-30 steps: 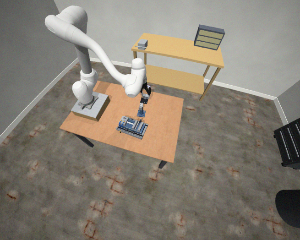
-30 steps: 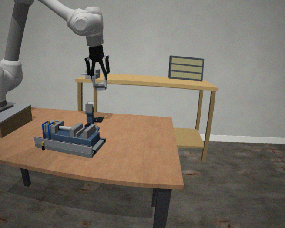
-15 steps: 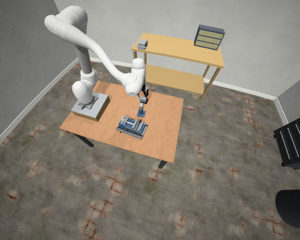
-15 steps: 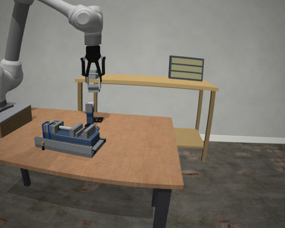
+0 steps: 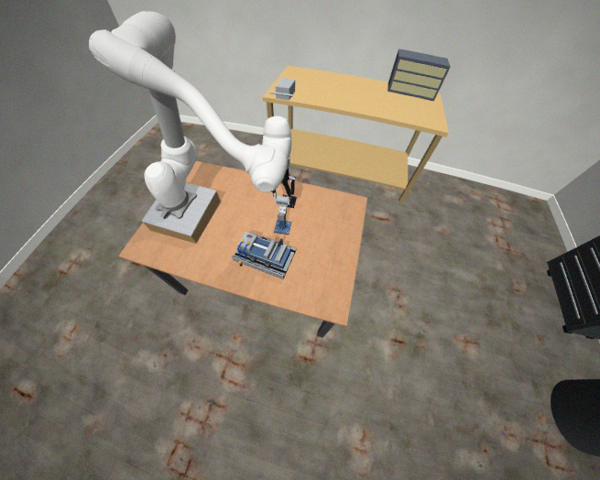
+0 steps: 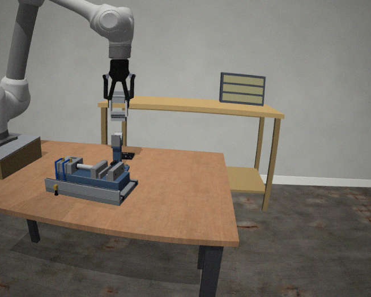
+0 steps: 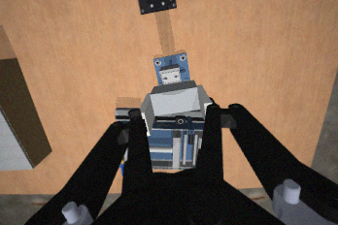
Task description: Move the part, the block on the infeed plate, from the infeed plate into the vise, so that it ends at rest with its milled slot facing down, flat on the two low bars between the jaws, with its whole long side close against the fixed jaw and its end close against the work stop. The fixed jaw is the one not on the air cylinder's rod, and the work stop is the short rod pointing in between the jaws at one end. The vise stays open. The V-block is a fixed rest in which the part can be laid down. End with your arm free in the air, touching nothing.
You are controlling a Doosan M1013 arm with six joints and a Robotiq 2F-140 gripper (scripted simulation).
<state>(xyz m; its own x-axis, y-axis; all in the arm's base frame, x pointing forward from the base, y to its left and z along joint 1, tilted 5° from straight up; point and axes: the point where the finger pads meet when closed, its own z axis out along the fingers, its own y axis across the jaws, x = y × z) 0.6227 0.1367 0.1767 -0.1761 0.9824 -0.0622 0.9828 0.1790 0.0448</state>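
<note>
The part lies 30 mm below my hand. Round my hand: work stop 170 mm below, 160 mm to the right, 40 mm ahead; then V-block base 260 mm below; then V-block post 200 mm below.
</note>
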